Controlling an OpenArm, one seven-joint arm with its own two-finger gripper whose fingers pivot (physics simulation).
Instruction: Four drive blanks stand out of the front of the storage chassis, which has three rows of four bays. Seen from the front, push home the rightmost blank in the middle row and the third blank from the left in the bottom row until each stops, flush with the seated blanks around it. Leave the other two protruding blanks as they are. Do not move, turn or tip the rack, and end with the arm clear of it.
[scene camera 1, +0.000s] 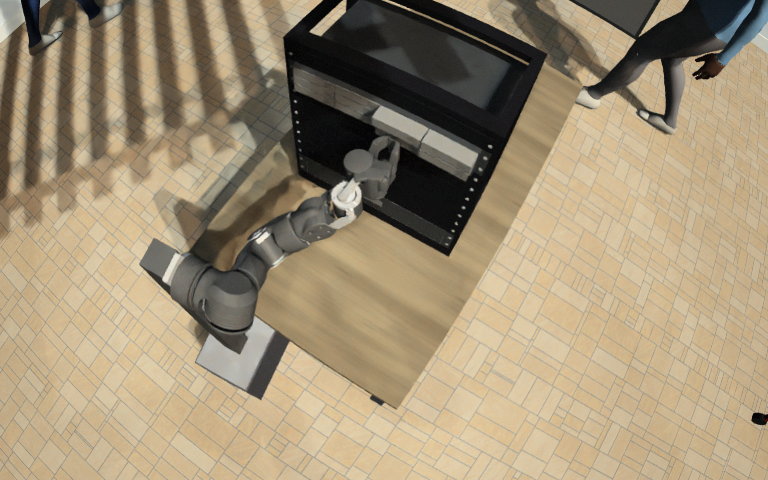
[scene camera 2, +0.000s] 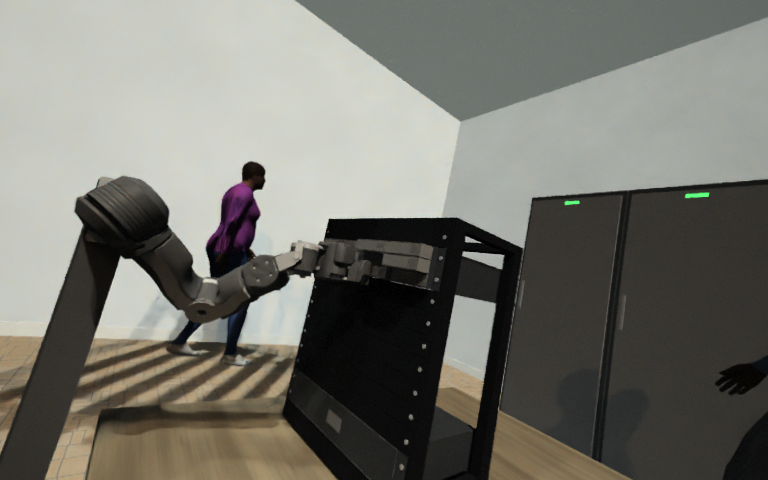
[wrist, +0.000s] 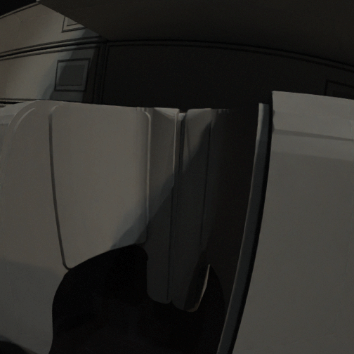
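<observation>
The black rack (scene camera 1: 416, 87) (scene camera 2: 450, 316) stands upright. Two light blanks, a left one (scene camera 1: 400, 123) and a right one (scene camera 1: 450, 150), stand out of the chassis's right half in scene camera 1; their rows are unclear there. Right-end blanks (scene camera 2: 404, 262) show in scene camera 2. My gripper (scene camera 1: 388, 139) (wrist: 189, 210) is shut and empty, its tips at or very near a shadowed lower blank (wrist: 215, 75). This blank looks about level with the seated blank (wrist: 72, 75) on its left; contact is unclear. A protruding blank (wrist: 225, 20) overhangs the fingers.
The rack stands on a wooden table (scene camera 1: 362, 300) (scene camera 2: 192, 447). My arm (scene camera 1: 232, 297) (scene camera 2: 226, 291) reaches in from the left front. A person (scene camera 2: 240, 220) stands behind the arm, and another person (scene camera 1: 671, 67) stands beyond the table. Dark cabinets (scene camera 2: 572, 316) stand behind.
</observation>
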